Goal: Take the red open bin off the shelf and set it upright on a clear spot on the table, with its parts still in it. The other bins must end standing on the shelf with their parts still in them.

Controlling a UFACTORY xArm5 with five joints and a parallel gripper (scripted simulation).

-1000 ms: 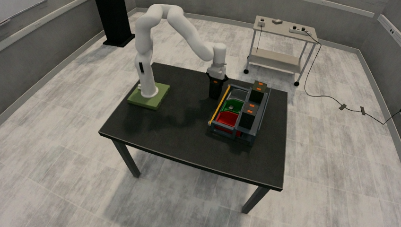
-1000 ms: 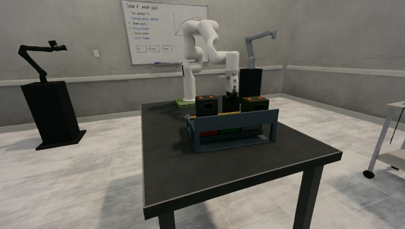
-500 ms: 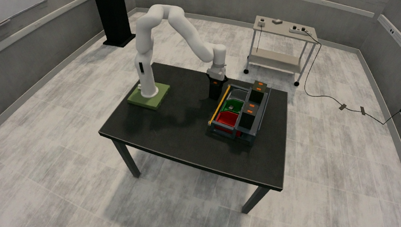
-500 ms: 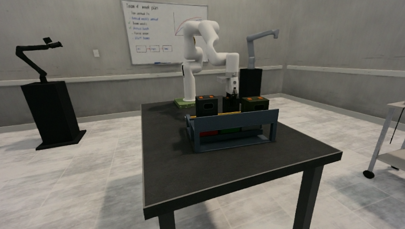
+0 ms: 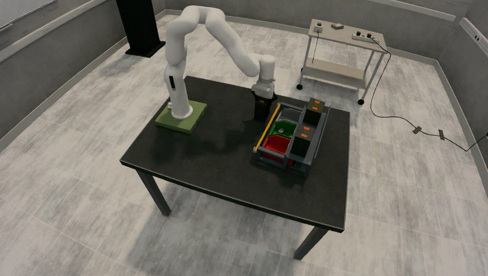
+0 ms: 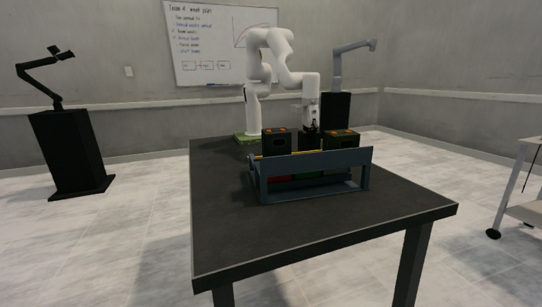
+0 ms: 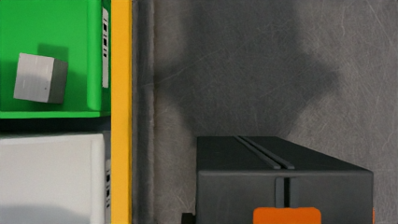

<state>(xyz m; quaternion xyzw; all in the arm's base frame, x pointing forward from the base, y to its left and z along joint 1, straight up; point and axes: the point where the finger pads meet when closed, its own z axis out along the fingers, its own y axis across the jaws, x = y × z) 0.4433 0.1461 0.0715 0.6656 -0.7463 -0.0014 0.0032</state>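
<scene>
Now: the yellow bar 60 mm ahead of my hand, 120 mm to the right of it and 50 mm below it. Round my hand: pale grey bin: 180 mm ahead, 20 mm to the right, 60 mm below; blue-grey shelf: 200 mm ahead, 140 mm to the right, 40 mm below; green bin: 170 mm ahead, 130 mm to the right, 60 mm below.
</scene>
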